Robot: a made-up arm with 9 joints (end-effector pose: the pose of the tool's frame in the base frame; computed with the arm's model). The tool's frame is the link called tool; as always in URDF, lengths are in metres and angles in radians.
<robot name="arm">
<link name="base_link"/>
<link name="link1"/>
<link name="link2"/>
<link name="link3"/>
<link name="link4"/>
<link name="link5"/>
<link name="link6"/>
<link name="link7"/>
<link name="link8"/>
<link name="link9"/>
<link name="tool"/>
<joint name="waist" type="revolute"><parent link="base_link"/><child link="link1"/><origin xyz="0.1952 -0.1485 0.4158" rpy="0.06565 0.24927 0.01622"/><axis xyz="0 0 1"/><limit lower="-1.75" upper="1.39" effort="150" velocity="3"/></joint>
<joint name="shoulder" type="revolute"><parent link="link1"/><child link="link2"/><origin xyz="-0.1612 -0.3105 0.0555" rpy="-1.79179 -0.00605 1.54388"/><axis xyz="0 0 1"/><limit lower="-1.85" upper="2.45" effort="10" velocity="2.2"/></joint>
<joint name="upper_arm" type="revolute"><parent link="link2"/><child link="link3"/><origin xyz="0.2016 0.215 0.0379" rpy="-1.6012 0.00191 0.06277"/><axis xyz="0 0 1"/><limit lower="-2.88" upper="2.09" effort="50" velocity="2.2"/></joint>
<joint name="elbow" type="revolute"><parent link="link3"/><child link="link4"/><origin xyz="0.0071 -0.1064 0.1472" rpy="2.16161 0.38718 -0.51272"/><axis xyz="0 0 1"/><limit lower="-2.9" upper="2.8" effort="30" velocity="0.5"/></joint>
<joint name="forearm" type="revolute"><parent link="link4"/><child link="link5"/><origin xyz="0.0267 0.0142 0.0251" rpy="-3.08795 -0.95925 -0.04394"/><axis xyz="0 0 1"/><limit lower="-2.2" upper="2.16" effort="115" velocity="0.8"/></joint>
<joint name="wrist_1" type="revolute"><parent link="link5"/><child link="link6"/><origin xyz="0.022 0.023 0.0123" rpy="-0.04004 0.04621 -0.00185"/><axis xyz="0 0 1"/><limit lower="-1.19" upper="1.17" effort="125" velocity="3.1"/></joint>
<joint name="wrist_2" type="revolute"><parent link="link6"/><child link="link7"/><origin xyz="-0.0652 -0.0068 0.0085" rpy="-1.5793 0.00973 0.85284"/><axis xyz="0 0 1"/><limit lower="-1.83" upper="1.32" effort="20" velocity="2.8"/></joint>
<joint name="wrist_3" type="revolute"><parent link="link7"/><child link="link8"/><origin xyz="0.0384 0.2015 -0.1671" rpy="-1.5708 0 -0.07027"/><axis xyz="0 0 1"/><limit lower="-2.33" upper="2.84" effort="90" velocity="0.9"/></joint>
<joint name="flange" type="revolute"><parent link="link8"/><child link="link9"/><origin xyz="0.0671 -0.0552 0.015" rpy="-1.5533 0.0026 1.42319"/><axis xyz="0 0 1"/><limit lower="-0.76" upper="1.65" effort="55" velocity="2.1"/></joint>
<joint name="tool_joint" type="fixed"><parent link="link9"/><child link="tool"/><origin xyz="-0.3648 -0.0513 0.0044" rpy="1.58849 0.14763 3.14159"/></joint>
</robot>
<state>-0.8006 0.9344 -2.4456 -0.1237 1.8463 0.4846 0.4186 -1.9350 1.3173</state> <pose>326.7 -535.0 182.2 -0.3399 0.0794 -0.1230 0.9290</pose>
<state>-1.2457 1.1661 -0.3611 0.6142 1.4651 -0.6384 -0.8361 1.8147 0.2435</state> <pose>-69.7 209.9 85.4 -0.8256 -0.1526 0.4980 0.2171</pose>
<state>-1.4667 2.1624 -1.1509 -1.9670 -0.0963 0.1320 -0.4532 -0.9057 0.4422</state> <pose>-251.4 286.4 1089.7 -0.4149 -0.7777 0.0432 0.4702</pose>
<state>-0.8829 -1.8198 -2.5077 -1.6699 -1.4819 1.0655 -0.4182 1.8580 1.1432</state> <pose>289.9 -665.3 691.6 0.3220 -0.3583 -0.4873 0.7283</pose>
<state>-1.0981 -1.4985 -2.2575 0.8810 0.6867 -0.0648 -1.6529 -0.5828 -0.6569</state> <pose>158.1 68.8 753.8 0.8249 0.0833 0.5161 0.2151</pose>
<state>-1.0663 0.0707 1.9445 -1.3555 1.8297 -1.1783 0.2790 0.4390 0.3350</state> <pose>177.7 23.8 -281.3 0.5872 0.1559 -0.7832 0.1324</pose>
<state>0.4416 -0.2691 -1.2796 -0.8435 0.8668 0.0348 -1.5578 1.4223 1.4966</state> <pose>320.7 49.1 557.3 -0.3702 -0.4481 0.2875 0.7612</pose>
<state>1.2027 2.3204 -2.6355 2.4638 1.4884 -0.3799 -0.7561 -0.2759 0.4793</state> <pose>377.9 -499.1 574.1 -0.1699 0.9074 -0.3687 0.1089</pose>
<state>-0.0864 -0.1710 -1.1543 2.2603 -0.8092 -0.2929 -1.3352 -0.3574 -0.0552</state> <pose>-164.7 -638.8 191.6 0.1509 -0.7305 -0.6440 0.1701</pose>
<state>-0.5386 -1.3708 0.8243 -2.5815 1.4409 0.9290 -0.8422 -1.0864 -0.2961</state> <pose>-207.5 100.4 957.4 0.1703 -0.9760 0.0623 0.1209</pose>
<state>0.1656 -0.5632 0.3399 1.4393 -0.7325 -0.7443 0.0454 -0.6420 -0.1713</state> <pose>-59.5 -98.3 698.4 -0.5538 -0.7035 -0.2624 0.3600</pose>
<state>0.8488 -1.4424 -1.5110 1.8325 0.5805 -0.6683 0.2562 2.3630 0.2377</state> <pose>595.1 -161.8 305.4 -0.8466 -0.0064 0.3972 0.3543</pose>
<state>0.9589 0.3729 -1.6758 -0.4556 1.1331 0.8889 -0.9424 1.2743 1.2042</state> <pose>163.9 -11.3 -275.6 0.5928 0.5410 -0.5896 0.0906</pose>
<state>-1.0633 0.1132 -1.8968 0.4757 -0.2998 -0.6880 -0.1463 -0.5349 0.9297</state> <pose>317.3 -362.1 376.1 -0.6641 -0.2102 -0.1353 0.7046</pose>
